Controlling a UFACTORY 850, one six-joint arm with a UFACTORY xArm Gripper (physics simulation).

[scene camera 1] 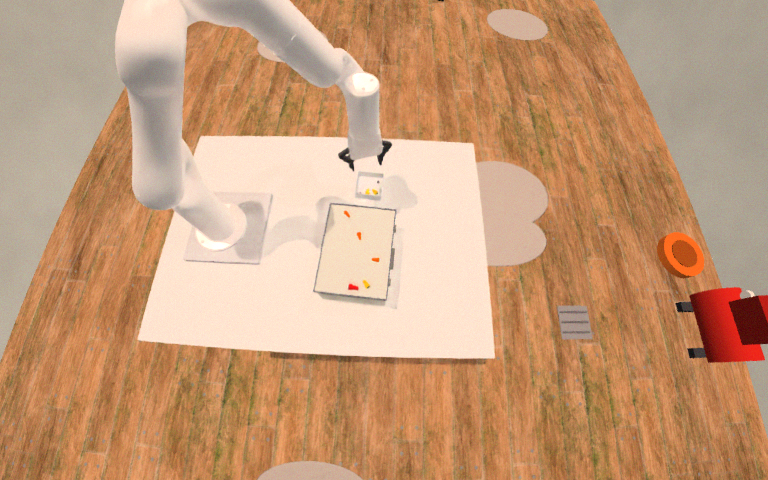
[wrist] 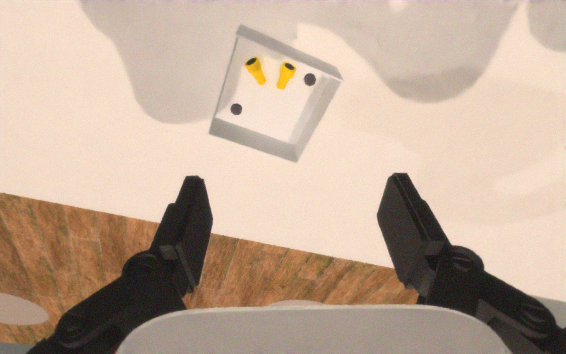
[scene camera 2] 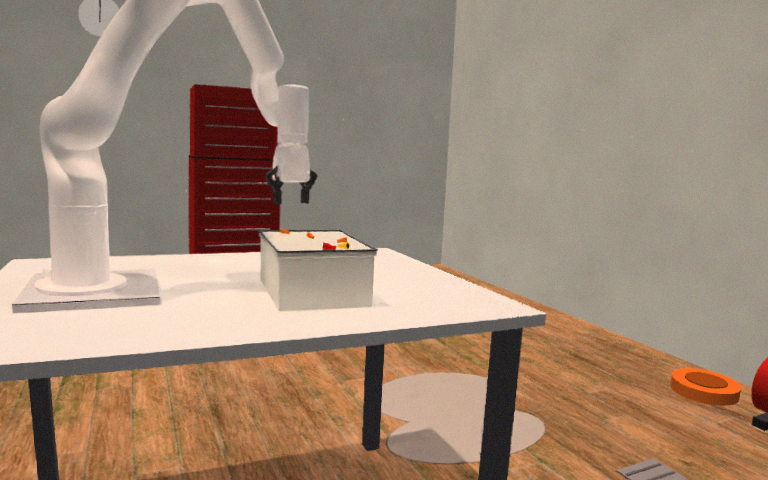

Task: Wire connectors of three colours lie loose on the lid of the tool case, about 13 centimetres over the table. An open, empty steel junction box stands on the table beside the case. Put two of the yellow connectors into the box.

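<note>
The junction box [scene camera 1: 357, 185] [wrist: 252, 146] stands on the table beside the tool case [scene camera 1: 339, 249] [scene camera 2: 325, 283]. Inside it lie two yellow connectors, one [wrist: 256, 71] at the left and one [wrist: 286, 75] at the right in the wrist view, apart from each other. A third yellow connector [scene camera 1: 366, 284] [scene camera 2: 343, 245] lies on the case lid next to a red connector [scene camera 1: 352, 286] [scene camera 2: 329, 246]. Orange connectors [scene camera 1: 359, 235] [scene camera 1: 347, 213] [scene camera 1: 375, 259] lie spread over the lid. My gripper [scene camera 1: 367, 165] [scene camera 2: 291, 200] [wrist: 295, 196] is open and empty, high above the table near the box. The box is hidden in scene camera 2.
The white table [scene camera 1: 441, 316] [scene camera 2: 186, 328] carries the arm's base plate [scene camera 1: 261, 226] [scene camera 2: 144, 285] left of the case. The case stands higher than the box. A red cabinet [scene camera 2: 226, 135] stands behind the table. An orange ring [scene camera 1: 666, 254] [scene camera 2: 682, 387] lies on the floor.
</note>
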